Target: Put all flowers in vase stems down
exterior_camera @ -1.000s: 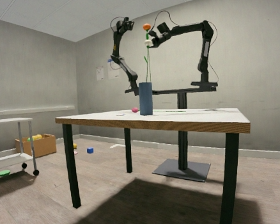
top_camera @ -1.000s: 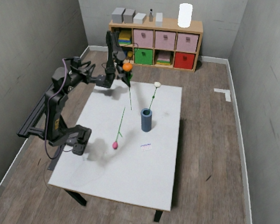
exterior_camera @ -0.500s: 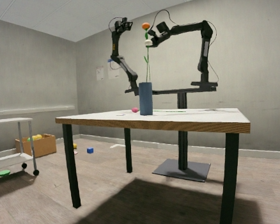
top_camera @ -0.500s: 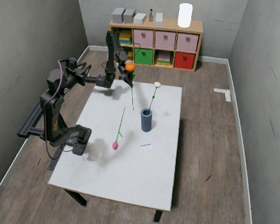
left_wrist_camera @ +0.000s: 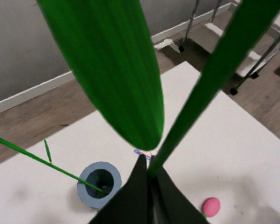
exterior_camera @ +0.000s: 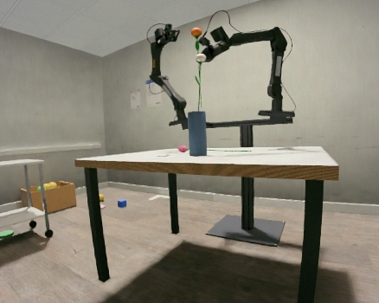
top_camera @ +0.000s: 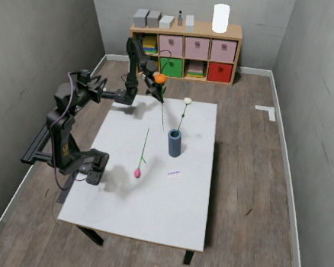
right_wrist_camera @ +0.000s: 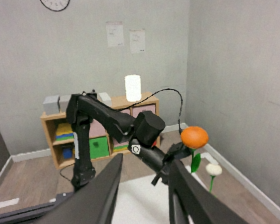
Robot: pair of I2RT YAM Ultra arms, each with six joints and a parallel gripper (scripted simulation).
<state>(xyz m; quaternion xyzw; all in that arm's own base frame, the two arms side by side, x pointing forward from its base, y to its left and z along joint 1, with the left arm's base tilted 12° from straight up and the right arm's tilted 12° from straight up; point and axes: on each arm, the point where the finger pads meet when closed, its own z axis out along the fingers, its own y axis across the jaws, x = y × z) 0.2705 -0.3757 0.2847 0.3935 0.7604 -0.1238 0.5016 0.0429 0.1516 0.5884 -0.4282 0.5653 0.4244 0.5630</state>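
Observation:
The white flower is 130 mm ahead of my left hand, 90 mm below it and 70 mm to the left of it. Round my left hand: orange flower 120 mm above; then pink flower 470 mm below, 160 mm to the right, 140 mm behind; then small printed card 490 mm below, 170 mm to the right, 100 mm ahead.

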